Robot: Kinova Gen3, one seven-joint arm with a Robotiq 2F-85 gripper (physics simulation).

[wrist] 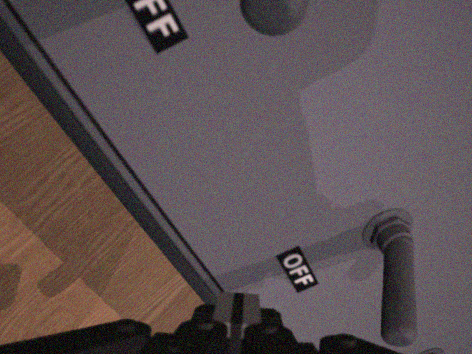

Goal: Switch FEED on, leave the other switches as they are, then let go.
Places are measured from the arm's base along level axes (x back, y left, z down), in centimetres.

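Where they show: gripper, between the fingertips: (237,321).
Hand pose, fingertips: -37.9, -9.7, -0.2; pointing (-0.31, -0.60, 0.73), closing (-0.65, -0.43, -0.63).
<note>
Each offset is from my fingertips to the top centre of the thing, as dx, dy, dz. "spot": to the spot under its first point. Level surfaces: height alone.
A grey switch panel @(spot: -3.3, +4.7, +1.3) (225,150) fills most of the wrist view. A toggle switch @(-5.0, -2.1, -4.3) (398,290) stands at the lower right, its lever pointing down in the view from a round collar, with an OFF label @(spot: -3.4, -2.0, +1.2) (297,269) to its left. The rounded end of another switch lever @(spot: -3.2, +9.9, -4.0) (274,12) shows at the top edge, with part of a second OFF label @(spot: -3.4, +9.3, +1.2) (159,25) to its left. No FEED lettering shows, so I cannot tell which switch is FEED. My gripper (237,321) is shut and empty at the bottom centre, near the panel's edge and apart from both levers.
The panel's dark raised edge (107,167) runs diagonally from the upper left to the bottom centre. A wooden table top @(dz +8.9) (55,165) lies beyond it on the left, with shadows on it. Part of a further round grey piece @(spot: -7.2, -13.3, -1.0) (432,351) shows at the bottom right.
</note>
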